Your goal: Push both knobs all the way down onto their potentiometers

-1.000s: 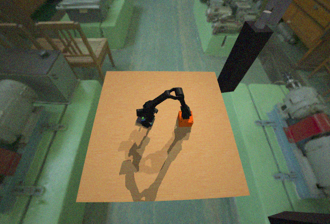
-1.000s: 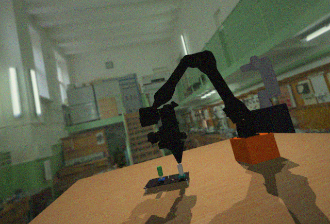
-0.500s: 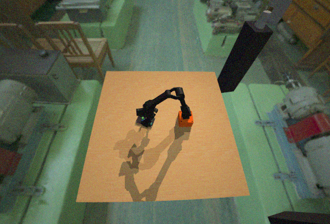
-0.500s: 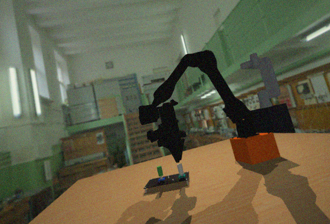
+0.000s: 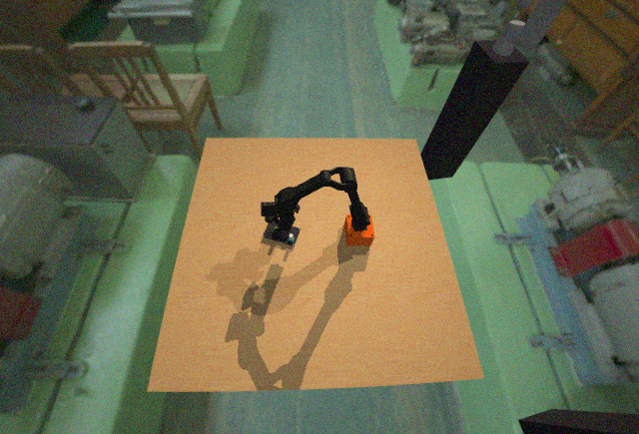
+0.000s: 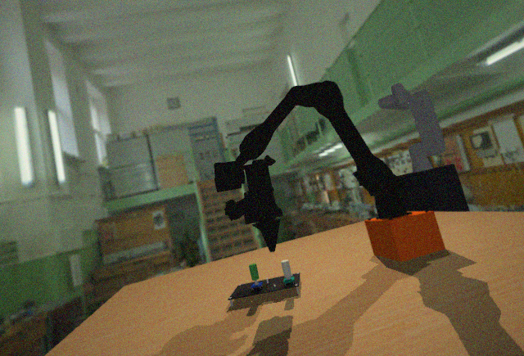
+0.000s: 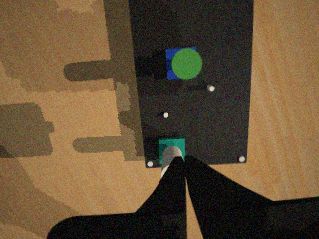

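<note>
Now: the green knob 50 mm ahead of my gripper tip, 30 mm to the right of it and 40 mm below it.
</note>
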